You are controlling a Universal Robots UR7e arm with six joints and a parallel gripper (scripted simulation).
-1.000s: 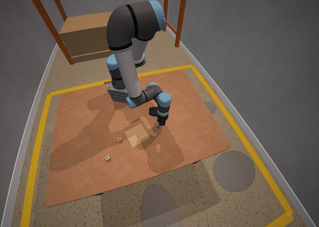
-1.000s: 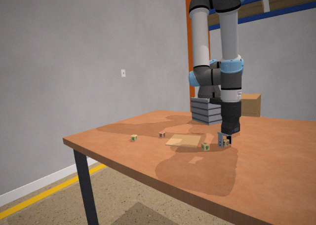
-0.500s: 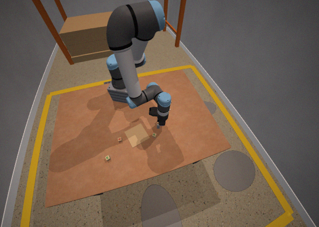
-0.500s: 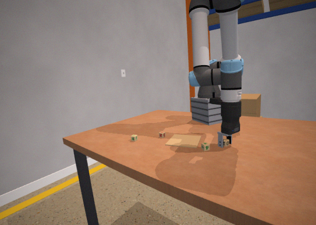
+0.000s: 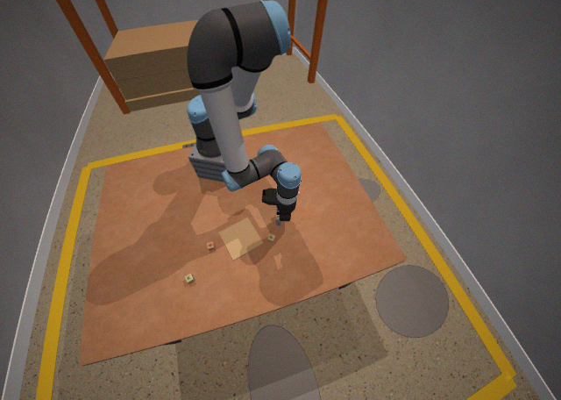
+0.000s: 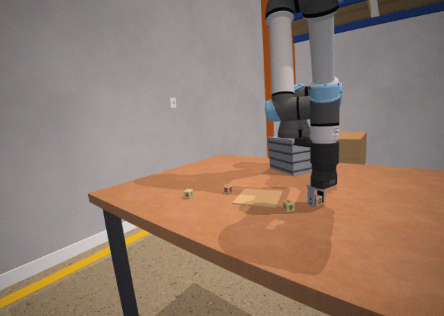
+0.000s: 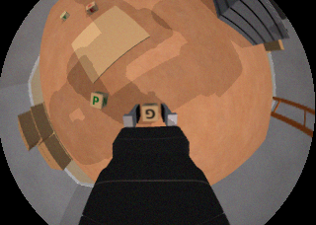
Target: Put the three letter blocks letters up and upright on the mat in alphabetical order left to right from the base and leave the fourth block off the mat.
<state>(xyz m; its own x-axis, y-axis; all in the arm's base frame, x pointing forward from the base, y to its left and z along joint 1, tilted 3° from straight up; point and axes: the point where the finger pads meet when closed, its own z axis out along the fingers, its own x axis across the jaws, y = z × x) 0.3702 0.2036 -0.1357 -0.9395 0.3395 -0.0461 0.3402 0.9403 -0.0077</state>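
Right now my hand is 180 mm to the left of the tan mat, 40 mm short of it and 20 mm above it.
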